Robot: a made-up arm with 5 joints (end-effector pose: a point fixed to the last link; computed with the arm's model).
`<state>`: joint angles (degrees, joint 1 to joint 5).
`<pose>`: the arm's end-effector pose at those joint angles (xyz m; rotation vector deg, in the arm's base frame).
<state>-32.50 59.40 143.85 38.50 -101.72</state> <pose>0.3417 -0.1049 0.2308 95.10 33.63 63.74</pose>
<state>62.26 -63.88 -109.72 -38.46 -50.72</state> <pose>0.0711 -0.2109 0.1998 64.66 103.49 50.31</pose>
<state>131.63 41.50 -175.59 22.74 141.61</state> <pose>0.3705 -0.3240 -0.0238 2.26 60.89 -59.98</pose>
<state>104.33 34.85 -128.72 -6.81 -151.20</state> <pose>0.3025 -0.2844 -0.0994 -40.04 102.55 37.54</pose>
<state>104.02 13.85 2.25 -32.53 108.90</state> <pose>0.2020 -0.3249 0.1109 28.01 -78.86 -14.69</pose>
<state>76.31 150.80 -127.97 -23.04 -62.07</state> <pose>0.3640 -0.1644 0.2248 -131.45 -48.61 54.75</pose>
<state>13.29 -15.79 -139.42 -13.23 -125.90</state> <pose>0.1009 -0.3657 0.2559 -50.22 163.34 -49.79</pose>
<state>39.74 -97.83 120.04 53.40 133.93</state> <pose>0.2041 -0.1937 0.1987 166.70 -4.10 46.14</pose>
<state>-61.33 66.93 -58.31 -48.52 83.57</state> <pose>0.1987 -0.1199 0.2262 -25.93 27.98 164.03</pose>
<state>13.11 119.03 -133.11 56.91 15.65</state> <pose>0.2909 -0.0721 0.3058 54.27 -51.01 -14.88</pose>
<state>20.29 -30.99 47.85 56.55 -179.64</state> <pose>0.0686 -0.2325 0.1782 108.53 134.43 39.02</pose>
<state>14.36 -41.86 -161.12 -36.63 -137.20</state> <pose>0.0063 -0.3294 0.2593 -30.31 151.95 -78.21</pose>
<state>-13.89 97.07 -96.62 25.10 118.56</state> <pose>0.4674 -0.0879 0.2491 -97.33 -4.35 -89.67</pose>
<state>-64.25 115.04 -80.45 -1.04 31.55</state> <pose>0.3847 -0.0391 0.1588 -41.98 -77.73 -86.62</pose>
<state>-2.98 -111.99 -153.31 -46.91 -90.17</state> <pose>0.0329 0.0028 0.1457 60.19 121.93 -74.24</pose>
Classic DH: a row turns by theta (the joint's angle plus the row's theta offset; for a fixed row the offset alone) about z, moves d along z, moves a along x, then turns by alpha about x. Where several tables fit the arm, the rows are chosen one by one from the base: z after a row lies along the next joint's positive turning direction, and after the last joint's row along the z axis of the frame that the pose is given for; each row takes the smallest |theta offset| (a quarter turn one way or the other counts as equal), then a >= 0, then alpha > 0; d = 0 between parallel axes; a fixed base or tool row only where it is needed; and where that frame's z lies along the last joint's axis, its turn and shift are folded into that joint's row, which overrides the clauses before.
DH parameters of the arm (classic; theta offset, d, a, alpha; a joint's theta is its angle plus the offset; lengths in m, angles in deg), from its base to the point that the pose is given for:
base (fixed): -90 0.1156 0.1772 -90
joint 1: -15.15 0.1926 -0.0081 76.61
joint 2: -23.43 0.192 0.1388 -139.98
joint 3: 9.03 0.1766 -0.0119 126.99
joint 4: -55.54 0.0442 0.1109 -92.45
joint 5: -4.68 -0.111 -0.0027 79.16
tool (fixed): -110.24 0.0533 0 0

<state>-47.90 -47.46 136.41 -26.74 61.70</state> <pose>0.0919 0.0194 0.3406 -57.91 -128.58 -89.12</pose>
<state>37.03 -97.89 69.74 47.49 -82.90</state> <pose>0.1162 -0.1749 0.2708 73.57 -23.07 -9.36</pose>
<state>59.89 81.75 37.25 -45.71 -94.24</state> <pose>0.3549 -0.1894 0.2778 -110.24 -95.59 -91.65</pose>
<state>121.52 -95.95 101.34 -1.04 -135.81</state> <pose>0.1062 -0.3666 0.0207 -123.26 75.51 60.12</pose>
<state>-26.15 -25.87 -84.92 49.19 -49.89</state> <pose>0.1616 -0.1508 0.3537 39.01 165.29 43.43</pose>
